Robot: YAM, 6 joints.
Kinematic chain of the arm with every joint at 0, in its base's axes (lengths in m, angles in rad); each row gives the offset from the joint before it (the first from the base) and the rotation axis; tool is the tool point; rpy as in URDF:
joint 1: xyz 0 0 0.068 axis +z
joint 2: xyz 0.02 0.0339 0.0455 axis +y
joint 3: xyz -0.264 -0.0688 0 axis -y
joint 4: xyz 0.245 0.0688 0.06 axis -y
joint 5: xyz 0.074 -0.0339 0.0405 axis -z
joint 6: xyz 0.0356 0 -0.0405 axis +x
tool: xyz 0 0 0 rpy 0 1.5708 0
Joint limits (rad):
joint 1: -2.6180..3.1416
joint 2: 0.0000..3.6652
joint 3: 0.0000..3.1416
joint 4: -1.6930..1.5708
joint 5: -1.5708..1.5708
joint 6: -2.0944..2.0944
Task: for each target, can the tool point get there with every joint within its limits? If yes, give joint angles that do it. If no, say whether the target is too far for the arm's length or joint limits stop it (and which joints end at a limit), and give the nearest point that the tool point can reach.
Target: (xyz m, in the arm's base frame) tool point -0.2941 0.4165 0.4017
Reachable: yes | joints 2.1405 2.3905 2.2189 1.2850 -0.7025 0.3561
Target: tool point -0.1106 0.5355 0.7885
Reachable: no: too far | nearest point -0.0819 0.3967 0.6069 | short by 0.230 m
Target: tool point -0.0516 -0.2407 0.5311
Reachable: yes | joints -1.6466 1.2924 1.5279 0.3539 1.2002 1.3146
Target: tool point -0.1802 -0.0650 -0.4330
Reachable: no: joint limits stop it (at a limit: joint 1, joint 2) | nearest point -0.1767 -0.0879 -0.3745 | short by 0.063 m
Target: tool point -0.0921 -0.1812 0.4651
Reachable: yes | joints -2.1530 1.1294 0.9734 1.2843 -0.6916 0.3148
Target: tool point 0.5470 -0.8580 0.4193
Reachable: no: too far | nearest point 0.3324 -0.5214 0.2969 | short by 0.418 m
